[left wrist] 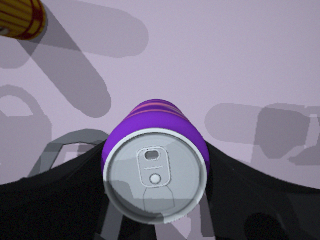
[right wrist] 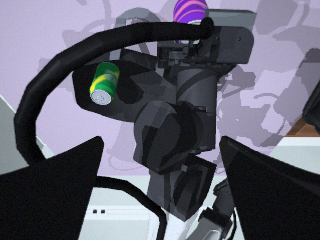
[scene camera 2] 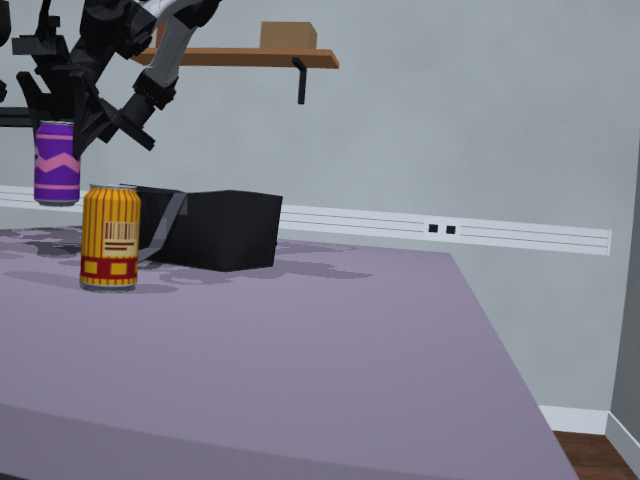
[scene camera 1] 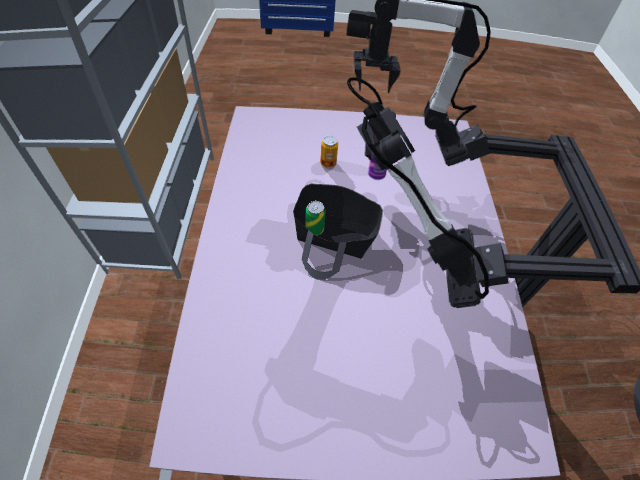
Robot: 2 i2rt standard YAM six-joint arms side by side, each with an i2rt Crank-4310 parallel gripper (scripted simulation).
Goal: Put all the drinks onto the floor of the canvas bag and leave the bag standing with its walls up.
Labels:
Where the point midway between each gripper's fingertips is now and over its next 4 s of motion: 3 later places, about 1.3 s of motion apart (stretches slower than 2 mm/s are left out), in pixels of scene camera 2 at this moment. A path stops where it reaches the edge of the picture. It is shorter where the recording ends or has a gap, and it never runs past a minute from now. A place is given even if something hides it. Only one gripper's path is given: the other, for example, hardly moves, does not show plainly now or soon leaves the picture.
My left gripper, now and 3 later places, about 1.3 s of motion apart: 55, 155; 100, 145; 149, 150; 154, 156

